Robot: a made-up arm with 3 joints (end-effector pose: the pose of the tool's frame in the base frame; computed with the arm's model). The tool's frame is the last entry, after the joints.
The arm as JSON. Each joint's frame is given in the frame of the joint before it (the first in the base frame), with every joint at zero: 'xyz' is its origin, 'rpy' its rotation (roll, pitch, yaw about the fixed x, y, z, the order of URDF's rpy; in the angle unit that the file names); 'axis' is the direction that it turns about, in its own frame. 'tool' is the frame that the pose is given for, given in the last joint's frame.
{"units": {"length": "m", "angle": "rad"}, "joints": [
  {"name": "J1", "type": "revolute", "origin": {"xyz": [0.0, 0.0, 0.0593], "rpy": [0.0, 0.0, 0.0]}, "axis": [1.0, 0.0, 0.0]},
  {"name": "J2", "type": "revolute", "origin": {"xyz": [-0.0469, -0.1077, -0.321], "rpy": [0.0, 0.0, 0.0]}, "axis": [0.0, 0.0, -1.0]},
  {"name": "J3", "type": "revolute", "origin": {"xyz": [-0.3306, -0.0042, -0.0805], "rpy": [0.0, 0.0, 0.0]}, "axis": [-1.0, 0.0, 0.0]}
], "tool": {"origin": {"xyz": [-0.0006, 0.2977, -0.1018], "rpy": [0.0, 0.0, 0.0]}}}
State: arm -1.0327 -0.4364 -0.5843
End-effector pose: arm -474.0 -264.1 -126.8 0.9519 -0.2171 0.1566 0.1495
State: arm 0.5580 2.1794 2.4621
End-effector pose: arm -103.5 554.2 -195.2 0.2684 -0.3770 0.8849 -0.0538
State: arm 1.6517 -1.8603 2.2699
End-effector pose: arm 310.0 590.1 -241.0 0.5694 -0.1818 -0.7415 -0.3048
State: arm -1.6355 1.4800 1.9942
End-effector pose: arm -295.4 -642.8 -101.7 0.1784 0.7166 -0.1203 0.6635
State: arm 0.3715 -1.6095 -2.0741
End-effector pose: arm 24.5 -373.4 -184.5 0.2364 0.6517 0.5420 0.4749
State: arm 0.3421 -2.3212 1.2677
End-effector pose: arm 188.1 -81.4 -729.8 0.3568 -0.1780 -0.6610 0.6357
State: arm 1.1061 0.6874 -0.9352
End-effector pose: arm -141.4 332.8 227.0 0.4922 0.8026 0.0288 -0.3357
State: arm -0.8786 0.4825 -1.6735
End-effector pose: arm -309.4 -6.1 -82.1 0.8953 0.3759 -0.2286 -0.0694
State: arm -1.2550 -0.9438 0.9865
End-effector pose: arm -302.0 -774.1 155.5 0.3875 -0.8020 0.0608 0.4505
